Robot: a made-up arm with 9 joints. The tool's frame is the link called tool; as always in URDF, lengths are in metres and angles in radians. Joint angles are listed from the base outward.
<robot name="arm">
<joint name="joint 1" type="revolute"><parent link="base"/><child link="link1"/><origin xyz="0.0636 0.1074 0.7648" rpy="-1.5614 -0.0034 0.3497"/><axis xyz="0 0 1"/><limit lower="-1.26" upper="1.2"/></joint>
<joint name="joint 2" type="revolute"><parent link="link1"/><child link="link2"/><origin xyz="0.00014 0.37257 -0.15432" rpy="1.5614 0 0.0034"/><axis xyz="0 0 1"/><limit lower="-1.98" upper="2.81"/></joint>
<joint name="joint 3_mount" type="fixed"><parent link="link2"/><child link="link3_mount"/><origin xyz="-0.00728 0.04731 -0.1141"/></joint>
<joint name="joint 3" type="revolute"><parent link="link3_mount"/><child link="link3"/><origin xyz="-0.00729 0.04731 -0.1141" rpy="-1.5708 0 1.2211"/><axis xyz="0 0 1"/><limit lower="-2.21" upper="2.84"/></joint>
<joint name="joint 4" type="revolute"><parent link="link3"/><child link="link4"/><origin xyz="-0.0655 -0.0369 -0.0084" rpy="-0.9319 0.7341 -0.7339"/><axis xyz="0 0 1"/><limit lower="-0.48" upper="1.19"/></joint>
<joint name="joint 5" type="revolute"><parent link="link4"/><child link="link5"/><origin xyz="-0.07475 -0.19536 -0.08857" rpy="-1.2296 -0.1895 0.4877"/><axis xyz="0 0 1"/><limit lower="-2.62" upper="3.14"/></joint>
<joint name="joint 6" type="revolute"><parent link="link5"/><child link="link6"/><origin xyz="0.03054 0.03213 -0.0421" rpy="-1.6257 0.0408 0.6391"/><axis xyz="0 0 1"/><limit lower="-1.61" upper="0.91"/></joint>
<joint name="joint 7" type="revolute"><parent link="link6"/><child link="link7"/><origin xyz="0.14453 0.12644 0.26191" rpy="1.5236 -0.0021 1.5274"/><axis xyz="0 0 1"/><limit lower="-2.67" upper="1.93"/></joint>
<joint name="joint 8" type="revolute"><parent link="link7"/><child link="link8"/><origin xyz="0.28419 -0.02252 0.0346" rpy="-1.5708 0 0.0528"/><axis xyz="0 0 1"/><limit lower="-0.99" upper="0.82"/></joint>
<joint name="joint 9" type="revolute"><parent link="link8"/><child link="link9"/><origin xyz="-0.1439 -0.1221 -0.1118" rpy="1.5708 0 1.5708"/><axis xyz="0 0 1"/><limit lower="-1.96" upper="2.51"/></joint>
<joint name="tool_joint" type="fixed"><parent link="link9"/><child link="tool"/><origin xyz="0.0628 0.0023 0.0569" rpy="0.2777 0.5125 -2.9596"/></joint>
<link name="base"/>
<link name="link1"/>
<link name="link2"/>
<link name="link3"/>
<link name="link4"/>
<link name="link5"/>
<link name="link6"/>
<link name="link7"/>
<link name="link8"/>
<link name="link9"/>
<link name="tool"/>
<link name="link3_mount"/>
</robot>
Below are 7 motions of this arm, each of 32 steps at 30 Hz.
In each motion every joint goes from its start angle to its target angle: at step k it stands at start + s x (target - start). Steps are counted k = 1, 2, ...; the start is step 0. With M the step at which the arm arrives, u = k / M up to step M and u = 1 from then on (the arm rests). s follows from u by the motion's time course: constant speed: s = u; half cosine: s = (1 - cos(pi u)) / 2; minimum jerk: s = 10 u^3 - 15 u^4 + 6 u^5.
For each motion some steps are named. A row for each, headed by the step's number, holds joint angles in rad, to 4 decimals.
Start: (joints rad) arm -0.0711 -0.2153 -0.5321 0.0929 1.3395 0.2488 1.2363 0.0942 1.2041
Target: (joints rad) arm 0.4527 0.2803 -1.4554 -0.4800 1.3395 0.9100 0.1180 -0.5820 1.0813
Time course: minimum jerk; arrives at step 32
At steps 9, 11, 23, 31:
9: 0.0018 -0.1463 -0.6606 0.0132 1.3395 0.3408 1.0807 0.0001 1.1870
11: 0.0470 -0.1035 -0.7403 -0.0363 1.3395 0.3979 0.9841 -0.0583 1.1764
23: 0.3798 0.2113 -1.3269 -0.4003 1.3395 0.8180 0.2736 -0.4879 1.0984
31: 0.4525 0.2802 -1.4551 -0.4798 1.3395 0.9098 0.1183 -0.5818 1.0813

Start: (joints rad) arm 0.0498 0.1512 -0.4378 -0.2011 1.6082 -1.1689 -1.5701 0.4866 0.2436
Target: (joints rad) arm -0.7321 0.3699 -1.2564 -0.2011 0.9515 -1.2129 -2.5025 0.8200 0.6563
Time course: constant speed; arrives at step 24
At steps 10, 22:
10: -0.2760 0.2423 -0.7789 -0.2011 1.3346 -1.1872 -1.9586 0.6255 0.4156
22: -0.6669 0.3517 -1.1882 -0.2011 1.0062 -1.2092 -2.4248 0.7922 0.6219

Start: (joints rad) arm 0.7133 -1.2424 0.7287 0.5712 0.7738 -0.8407 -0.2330 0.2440 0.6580
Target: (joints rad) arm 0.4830 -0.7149 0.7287 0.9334 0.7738 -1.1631 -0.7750 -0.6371 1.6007
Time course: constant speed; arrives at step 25
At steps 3, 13, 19, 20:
3: 0.6857 -1.1791 0.7287 0.6147 0.7738 -0.8794 -0.2980 0.1383 0.7711
13: 0.5935 -0.9681 0.7287 0.7595 0.7738 -1.0083 -0.5148 -0.2142 1.1482
19: 0.5383 -0.8415 0.7287 0.8465 0.7738 -1.0857 -0.6449 -0.4256 1.3745
20: 0.5291 -0.8204 0.7287 0.8610 0.7738 -1.0986 -0.6666 -0.4609 1.4122

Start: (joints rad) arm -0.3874 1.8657 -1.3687 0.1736 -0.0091 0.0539 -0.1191 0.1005 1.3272
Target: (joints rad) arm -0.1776 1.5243 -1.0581 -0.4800 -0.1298 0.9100 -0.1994 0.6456 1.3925
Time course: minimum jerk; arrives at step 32
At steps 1, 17, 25, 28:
1: -0.3873 1.8656 -1.3686 0.1734 -0.0091 0.0541 -0.1191 0.1007 1.3272
17: -0.2702 1.6750 -1.1952 -0.1914 -0.0765 0.5320 -0.1639 0.4049 1.3637
25: -0.1930 1.5493 -1.0809 -0.4321 -0.1209 0.8472 -0.1935 0.6056 1.3877
28: -0.1810 1.5298 -1.0631 -0.4695 -0.1279 0.8963 -0.1981 0.6368 1.3915

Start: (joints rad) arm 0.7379 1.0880 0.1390 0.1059 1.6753 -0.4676 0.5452 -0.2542 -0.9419
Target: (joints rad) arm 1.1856 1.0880 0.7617 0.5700 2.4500 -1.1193 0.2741 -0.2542 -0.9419
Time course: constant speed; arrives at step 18
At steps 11, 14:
11: 1.0115 1.0880 0.5195 0.3895 2.1487 -0.8659 0.3795 -0.2542 -0.9419
14: 1.0861 1.0880 0.6233 0.4669 2.2778 -0.9745 0.3343 -0.2542 -0.9419

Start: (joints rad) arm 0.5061 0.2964 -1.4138 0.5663 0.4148 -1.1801 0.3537 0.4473 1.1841
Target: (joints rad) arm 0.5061 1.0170 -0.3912 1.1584 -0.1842 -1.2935 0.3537 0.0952 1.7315
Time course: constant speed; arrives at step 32
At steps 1, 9, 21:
1: 0.5061 0.3189 -1.3818 0.5848 0.3961 -1.1836 0.3537 0.4363 1.2012
9: 0.5061 0.4991 -1.1262 0.7328 0.2463 -1.2120 0.3537 0.3483 1.3381
21: 0.5061 0.7693 -0.7427 0.9549 0.0217 -1.2545 0.3537 0.2162 1.5433

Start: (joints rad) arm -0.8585 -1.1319 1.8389 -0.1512 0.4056 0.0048 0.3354 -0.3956 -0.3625
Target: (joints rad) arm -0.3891 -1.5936 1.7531 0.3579 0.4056 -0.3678 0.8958 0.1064 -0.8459
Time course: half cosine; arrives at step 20
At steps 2, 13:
2: -0.8470 -1.1432 1.8368 -0.1387 0.4056 -0.0043 0.3491 -0.3833 -0.3743
13: -0.5172 -1.4676 1.7765 0.2189 0.4056 -0.2661 0.7428 -0.0306 -0.7139

